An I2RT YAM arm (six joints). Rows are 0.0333 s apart.
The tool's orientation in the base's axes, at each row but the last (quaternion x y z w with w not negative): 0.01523 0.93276 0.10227 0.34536; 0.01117 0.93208 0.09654 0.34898; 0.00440 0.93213 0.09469 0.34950; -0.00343 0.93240 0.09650 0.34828; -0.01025 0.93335 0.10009 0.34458; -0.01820 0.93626 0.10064 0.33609; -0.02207 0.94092 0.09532 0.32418
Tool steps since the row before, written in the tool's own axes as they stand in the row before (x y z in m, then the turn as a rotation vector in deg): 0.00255 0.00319 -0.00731 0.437 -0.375 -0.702; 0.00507 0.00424 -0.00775 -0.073 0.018 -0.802; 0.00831 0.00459 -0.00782 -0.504 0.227 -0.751; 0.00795 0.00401 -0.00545 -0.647 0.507 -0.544; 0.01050 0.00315 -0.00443 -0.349 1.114 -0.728; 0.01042 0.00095 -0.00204 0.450 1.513 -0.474; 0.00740 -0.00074 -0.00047 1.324 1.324 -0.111
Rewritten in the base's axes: -0.00681 0.00206 0.00442 -0.771 -0.450 0.164; -0.00909 0.00327 0.00323 -0.469 -0.127 0.642; -0.01165 0.00377 0.00119 -0.122 0.055 0.923; -0.00985 0.00342 -0.00043 0.100 0.359 0.913; -0.01112 0.00275 -0.00292 -0.299 0.933 0.966; -0.00943 0.00087 -0.00489 -0.799 1.401 0.339; -0.00605 -0.00067 -0.00431 -1.248 1.304 -0.509
